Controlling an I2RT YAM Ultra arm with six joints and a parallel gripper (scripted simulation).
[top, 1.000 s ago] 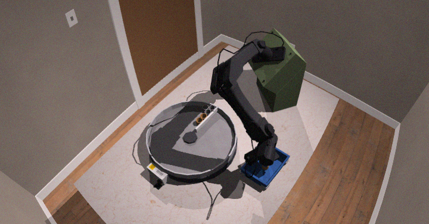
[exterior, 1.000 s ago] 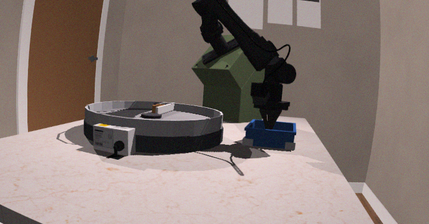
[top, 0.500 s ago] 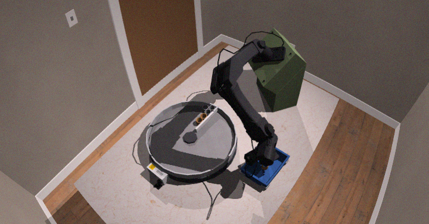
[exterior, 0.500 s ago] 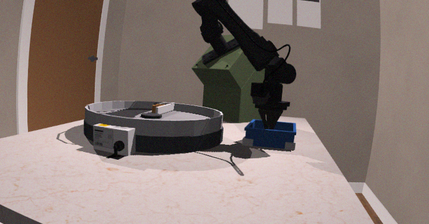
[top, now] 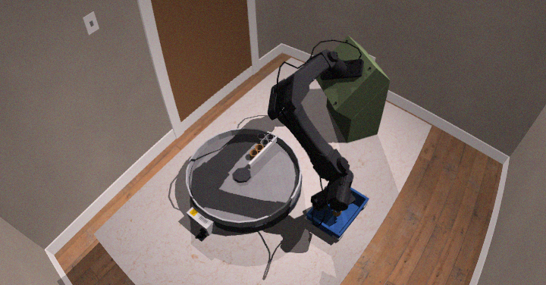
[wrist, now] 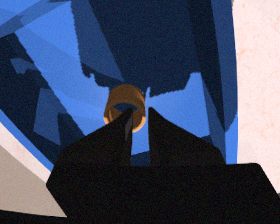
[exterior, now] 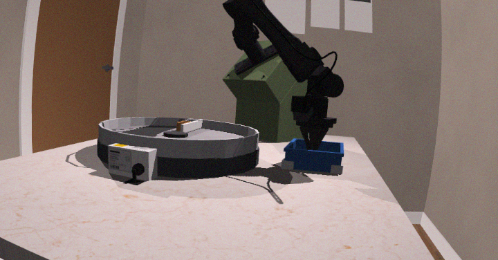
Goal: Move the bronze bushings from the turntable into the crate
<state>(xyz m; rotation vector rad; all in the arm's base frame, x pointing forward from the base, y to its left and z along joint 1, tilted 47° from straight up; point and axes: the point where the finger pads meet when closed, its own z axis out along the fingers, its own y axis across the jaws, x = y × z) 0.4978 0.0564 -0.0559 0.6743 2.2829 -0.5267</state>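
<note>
My gripper is now 1 cm short of the blue crate, 1 cm to the right of it and 1 cm above it. The rest, counted from my hand: grey turntable 3 cm behind, 36 cm to the right, 2 cm above.
</note>
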